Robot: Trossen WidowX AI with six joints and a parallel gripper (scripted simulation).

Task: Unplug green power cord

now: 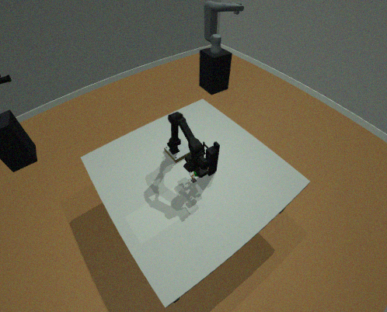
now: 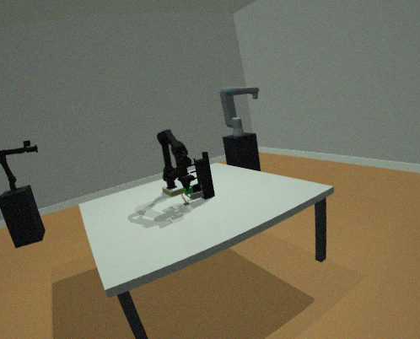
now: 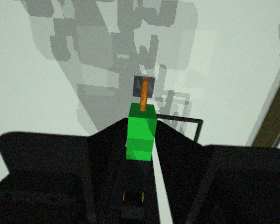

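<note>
My gripper tip is now 3 cm to the right of the green plug. The rest, counted from my gripper tip: black upright slab (13 cm to the left, 4 cm above).
</note>
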